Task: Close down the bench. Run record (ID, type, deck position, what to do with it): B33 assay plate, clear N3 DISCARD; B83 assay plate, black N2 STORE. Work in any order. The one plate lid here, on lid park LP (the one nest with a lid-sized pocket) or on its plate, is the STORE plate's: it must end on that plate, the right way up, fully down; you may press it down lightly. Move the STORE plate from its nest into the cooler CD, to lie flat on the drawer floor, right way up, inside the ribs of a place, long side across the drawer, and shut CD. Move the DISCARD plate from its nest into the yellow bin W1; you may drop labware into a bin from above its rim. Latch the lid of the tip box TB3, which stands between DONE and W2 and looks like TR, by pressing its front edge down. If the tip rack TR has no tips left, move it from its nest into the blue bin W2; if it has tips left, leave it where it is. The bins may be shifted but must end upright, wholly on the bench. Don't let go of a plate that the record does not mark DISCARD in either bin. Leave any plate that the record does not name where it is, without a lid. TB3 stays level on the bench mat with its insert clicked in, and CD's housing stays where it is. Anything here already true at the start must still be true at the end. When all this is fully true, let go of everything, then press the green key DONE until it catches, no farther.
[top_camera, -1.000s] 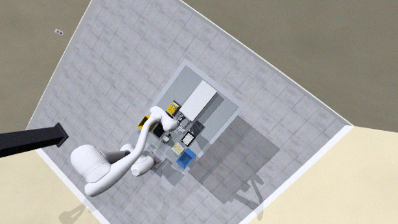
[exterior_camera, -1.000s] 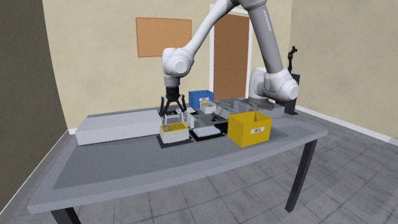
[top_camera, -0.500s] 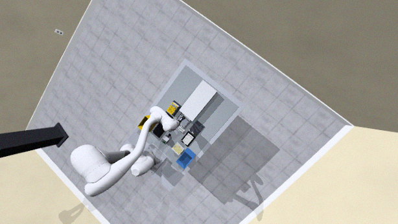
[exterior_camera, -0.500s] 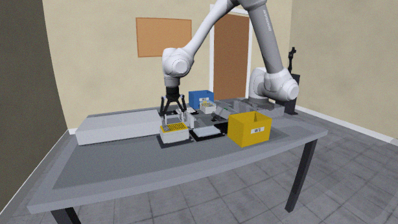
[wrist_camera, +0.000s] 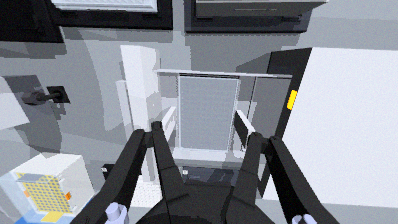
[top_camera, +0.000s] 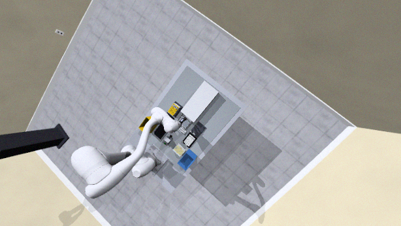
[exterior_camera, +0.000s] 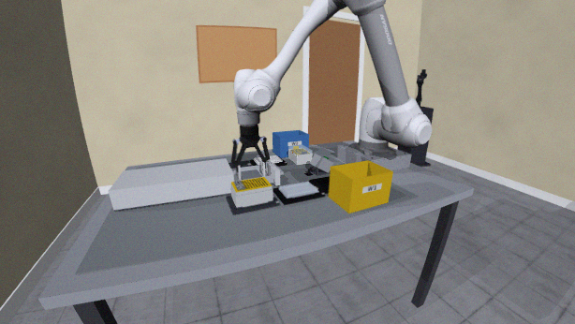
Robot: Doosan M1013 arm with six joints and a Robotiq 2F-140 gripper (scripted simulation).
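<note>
My gripper is now 10 mm above the see-through plate lid. Round my hand: cooler CD (160 mm ahead, 30 mm to the left, 10 mm below); then drawer (40 mm ahead, 10 mm to the left, 20 mm below); then black plate (20 mm below).
</note>
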